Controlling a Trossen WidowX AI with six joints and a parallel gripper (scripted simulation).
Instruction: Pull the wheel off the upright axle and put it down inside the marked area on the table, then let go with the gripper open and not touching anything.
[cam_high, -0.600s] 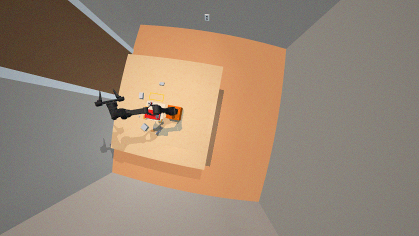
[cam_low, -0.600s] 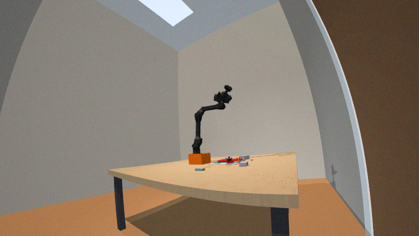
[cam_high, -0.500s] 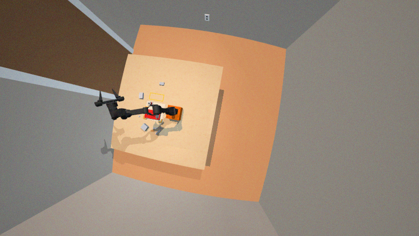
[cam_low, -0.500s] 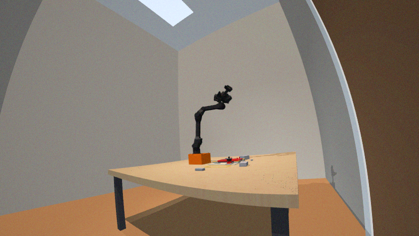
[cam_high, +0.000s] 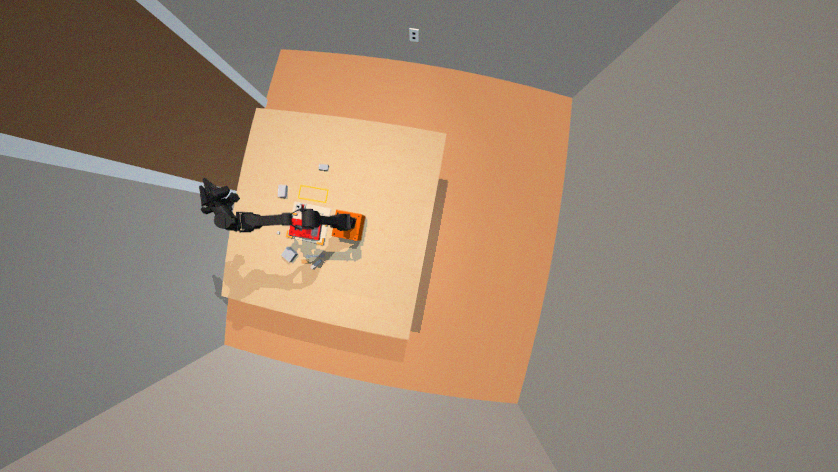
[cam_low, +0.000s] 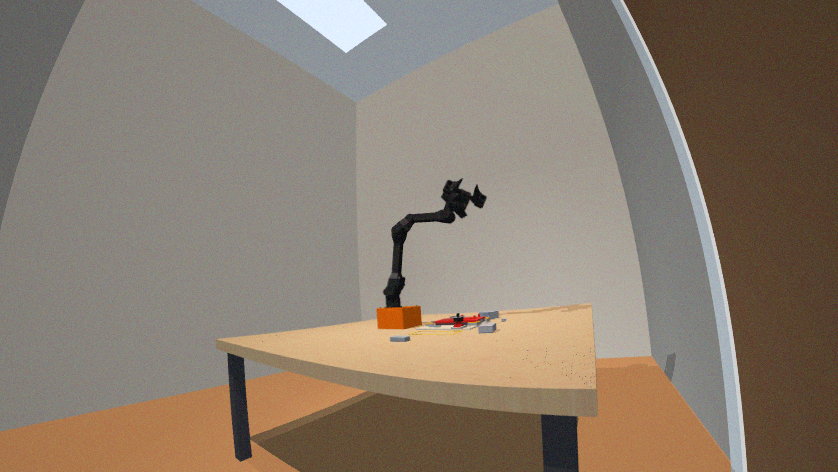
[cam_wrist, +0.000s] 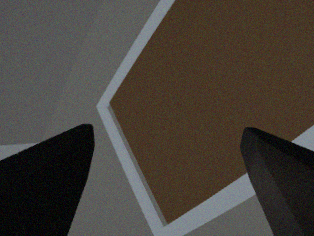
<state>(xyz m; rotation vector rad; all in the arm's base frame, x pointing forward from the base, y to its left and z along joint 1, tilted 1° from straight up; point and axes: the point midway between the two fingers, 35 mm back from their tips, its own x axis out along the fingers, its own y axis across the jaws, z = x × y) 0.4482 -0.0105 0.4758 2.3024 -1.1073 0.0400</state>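
Now: the wheel 54 cm below my gripper tip, 12 cm behind it and 1 cm to the left of it. From my gripper tip the other things lie so: dark axle 55 cm below, 12 cm behind.
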